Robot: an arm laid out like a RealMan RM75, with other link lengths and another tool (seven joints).
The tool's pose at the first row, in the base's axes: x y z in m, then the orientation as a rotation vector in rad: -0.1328 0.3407 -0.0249 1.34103 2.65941 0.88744
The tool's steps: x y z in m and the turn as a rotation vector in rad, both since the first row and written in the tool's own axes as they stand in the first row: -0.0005 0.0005 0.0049 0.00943 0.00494 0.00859; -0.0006 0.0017 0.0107 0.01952 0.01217 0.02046; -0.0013 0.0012 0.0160 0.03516 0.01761 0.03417; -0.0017 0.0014 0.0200 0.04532 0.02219 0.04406; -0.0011 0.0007 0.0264 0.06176 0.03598 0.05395; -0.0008 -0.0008 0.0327 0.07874 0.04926 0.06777
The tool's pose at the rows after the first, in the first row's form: -0.1308 0.3429 -0.0289 1.35504 2.66689 0.88139; -0.1282 0.3461 -0.0331 1.37383 2.67508 0.87687; -0.1267 0.3479 -0.0380 -1.39117 -2.67484 -0.86055; -0.1252 0.3496 -0.0413 -1.39742 -2.66283 -0.84710; -0.1243 0.3527 -0.0469 -1.39477 -2.64458 -0.82863; -0.1239 0.3552 -0.0528 -1.39692 -2.62295 -0.80907
